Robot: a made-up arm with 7 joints.
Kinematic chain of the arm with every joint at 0, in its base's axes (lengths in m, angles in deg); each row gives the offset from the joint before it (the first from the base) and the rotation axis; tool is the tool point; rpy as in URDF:
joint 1: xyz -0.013 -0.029 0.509 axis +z
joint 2: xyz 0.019 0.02 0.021 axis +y
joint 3: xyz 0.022 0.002 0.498 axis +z
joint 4: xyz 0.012 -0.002 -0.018 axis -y
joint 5: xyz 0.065 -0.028 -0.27 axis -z
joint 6: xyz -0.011 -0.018 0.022 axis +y
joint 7: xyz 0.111 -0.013 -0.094 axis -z
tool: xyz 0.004 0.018 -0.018 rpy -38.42 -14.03 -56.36
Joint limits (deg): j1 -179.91..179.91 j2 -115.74..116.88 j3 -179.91..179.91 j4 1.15..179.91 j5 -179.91..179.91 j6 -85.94..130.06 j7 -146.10..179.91
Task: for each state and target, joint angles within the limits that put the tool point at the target. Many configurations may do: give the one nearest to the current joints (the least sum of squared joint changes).
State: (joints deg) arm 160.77 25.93 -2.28 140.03 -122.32 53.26 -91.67
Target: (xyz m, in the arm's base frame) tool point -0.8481 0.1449 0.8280
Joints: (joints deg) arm 169.50 62.43 3.74 151.80 -126.34 52.01 -94.13
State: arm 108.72 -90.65 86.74 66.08 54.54 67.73 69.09
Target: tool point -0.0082 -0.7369 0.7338
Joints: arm 126.53 -83.59 77.63 104.16 53.86 53.43 68.28
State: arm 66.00 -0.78 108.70 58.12 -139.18 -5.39 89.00
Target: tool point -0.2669 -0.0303 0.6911
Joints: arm 59.91 -12.52 107.59 38.19 -144.83 0.77 88.21
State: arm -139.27 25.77 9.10 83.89 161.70 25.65 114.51
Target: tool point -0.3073 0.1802 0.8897
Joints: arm -179.65 -5.38 -33.31 72.66 150.80 10.81 112.54
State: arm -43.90 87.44 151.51 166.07 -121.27 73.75 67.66
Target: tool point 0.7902 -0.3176 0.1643
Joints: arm -25.49 108.58 151.25 166.73 -121.08 73.04 68.56
